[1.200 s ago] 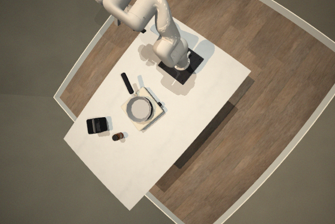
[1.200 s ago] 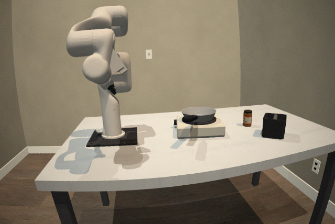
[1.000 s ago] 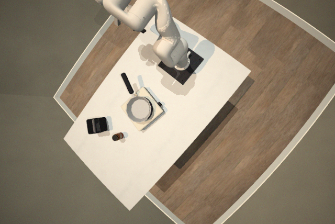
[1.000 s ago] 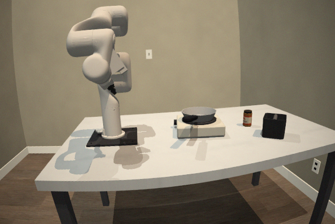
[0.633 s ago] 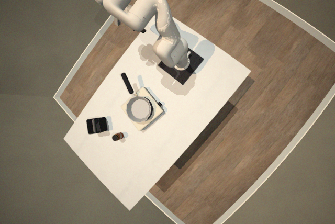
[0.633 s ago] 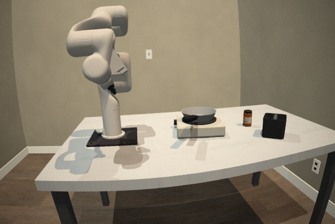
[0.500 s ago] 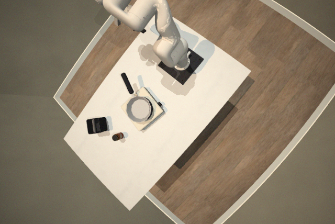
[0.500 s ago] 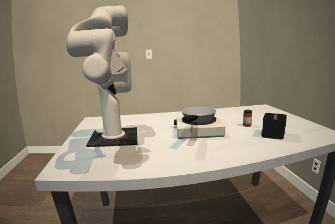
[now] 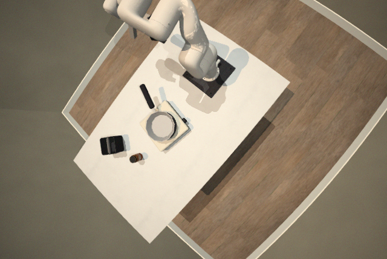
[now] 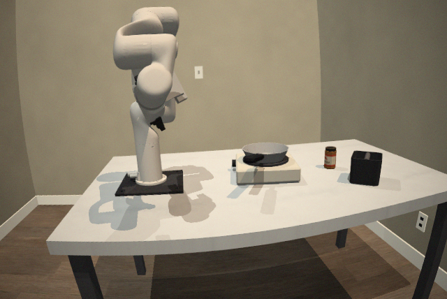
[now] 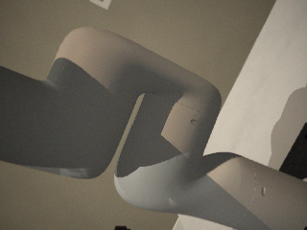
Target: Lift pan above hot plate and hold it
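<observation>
Now: hand 40 cm short of the grey pan, 22 cm above it and 14 cm to the right of it. From my hand the other things lie so: black box: 77 cm ahead, 27 cm below, 3 cm to the right; then hot plate: 41 cm ahead, 28 cm below, 20 cm to the left; then brown jar: 72 cm ahead, 27 cm below, 17 cm to the left.
</observation>
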